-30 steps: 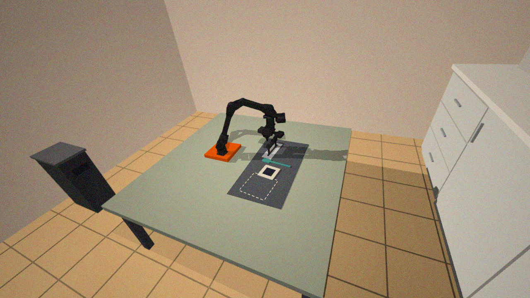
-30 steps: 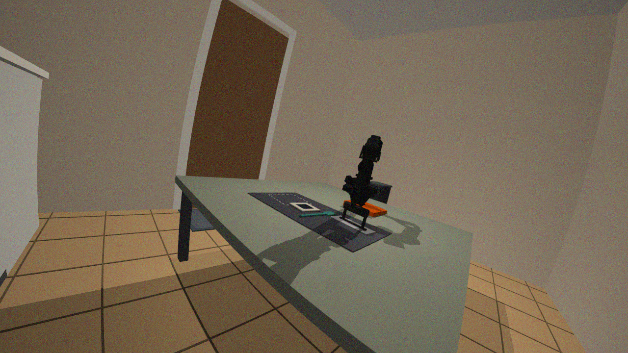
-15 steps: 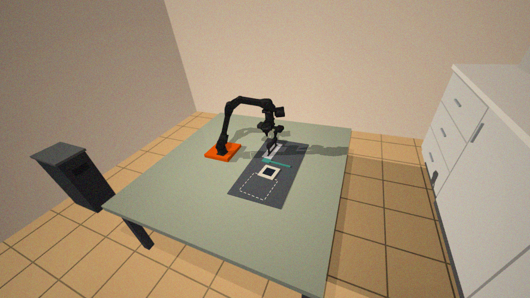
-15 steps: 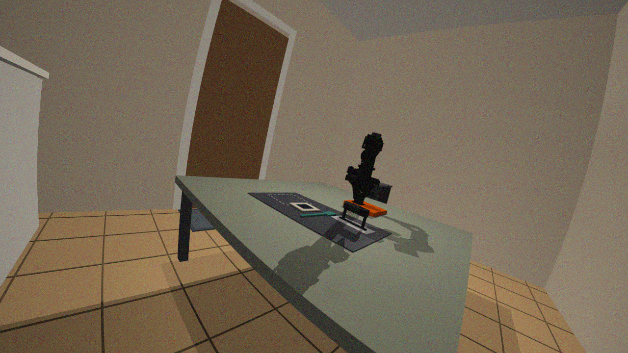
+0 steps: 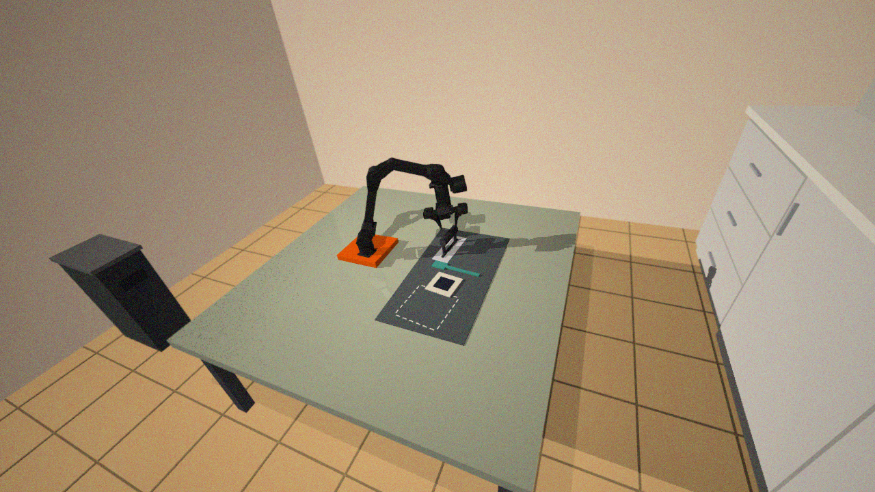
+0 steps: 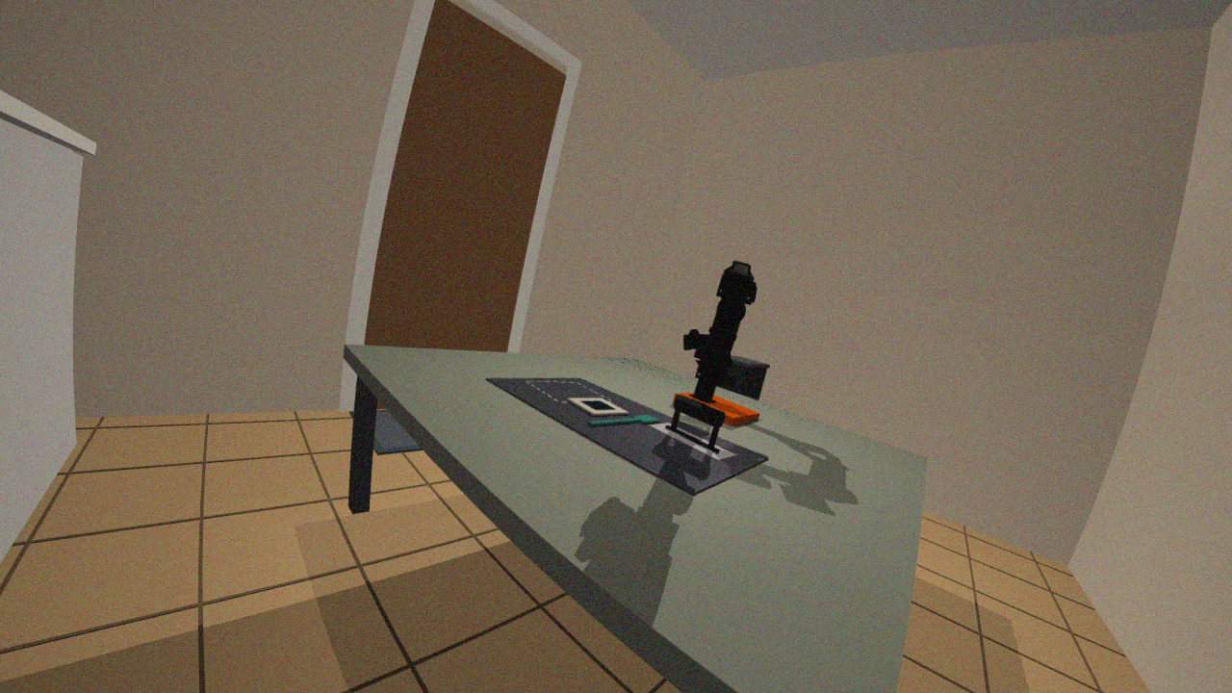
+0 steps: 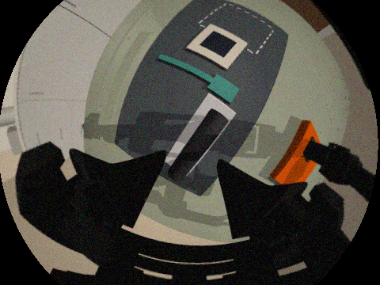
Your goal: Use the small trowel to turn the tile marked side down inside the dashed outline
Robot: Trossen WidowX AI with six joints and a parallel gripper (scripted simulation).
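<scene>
The teal trowel lies 6 cm ahead of my gripper tip, 13 cm to the right of it and 11 cm below it. From my gripper tip the other things lie so: dark mat (8 cm ahead, 16 cm to the right, 13 cm below); tile (8 cm ahead, 23 cm to the right, 10 cm below).
</scene>
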